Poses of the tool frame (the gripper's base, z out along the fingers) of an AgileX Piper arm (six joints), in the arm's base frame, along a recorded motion.
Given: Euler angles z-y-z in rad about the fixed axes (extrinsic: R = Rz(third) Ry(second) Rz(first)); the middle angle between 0 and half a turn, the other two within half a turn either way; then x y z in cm.
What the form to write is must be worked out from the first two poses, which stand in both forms.
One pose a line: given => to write
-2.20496, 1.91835, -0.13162, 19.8, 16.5, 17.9 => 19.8, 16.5, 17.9, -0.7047, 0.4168, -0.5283, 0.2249
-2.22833, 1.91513, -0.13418, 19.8, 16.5, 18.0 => 19.8, 16.5, 18.0, -0.7082, 0.4090, -0.5324, 0.2186
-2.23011, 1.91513, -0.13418, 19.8, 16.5, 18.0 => 19.8, 16.5, 18.0, -0.7085, 0.4084, -0.5326, 0.2181
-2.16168, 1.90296, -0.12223, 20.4, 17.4, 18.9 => 20.4, 17.4, 18.9, -0.6937, 0.4264, -0.5279, 0.2414
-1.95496, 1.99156, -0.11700, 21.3, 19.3, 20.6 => 21.3, 19.3, 20.6, -0.6671, 0.5091, -0.4679, 0.2772
